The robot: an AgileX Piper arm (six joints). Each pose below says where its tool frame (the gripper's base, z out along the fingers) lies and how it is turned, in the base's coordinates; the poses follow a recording.
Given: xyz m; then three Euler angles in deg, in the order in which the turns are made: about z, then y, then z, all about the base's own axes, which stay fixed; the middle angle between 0 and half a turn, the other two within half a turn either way.
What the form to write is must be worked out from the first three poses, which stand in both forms.
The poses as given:
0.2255, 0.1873, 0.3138, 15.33, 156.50, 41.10
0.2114, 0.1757, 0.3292, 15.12, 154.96, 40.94
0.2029, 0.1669, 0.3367, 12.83, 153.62, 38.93
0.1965, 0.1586, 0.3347, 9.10, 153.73, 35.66
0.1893, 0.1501, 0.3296, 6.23, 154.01, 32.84
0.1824, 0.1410, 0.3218, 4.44, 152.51, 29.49
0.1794, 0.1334, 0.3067, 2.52, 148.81, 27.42
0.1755, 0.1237, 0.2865, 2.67, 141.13, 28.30
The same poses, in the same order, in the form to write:
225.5, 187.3, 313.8, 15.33, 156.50, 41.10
211.4, 175.7, 329.2, 15.12, 154.96, 40.94
202.9, 166.9, 336.7, 12.83, 153.62, 38.93
196.5, 158.6, 334.7, 9.10, 153.73, 35.66
189.3, 150.1, 329.6, 6.23, 154.01, 32.84
182.4, 141.0, 321.8, 4.44, 152.51, 29.49
179.4, 133.4, 306.7, 2.52, 148.81, 27.42
175.5, 123.7, 286.5, 2.67, 141.13, 28.30

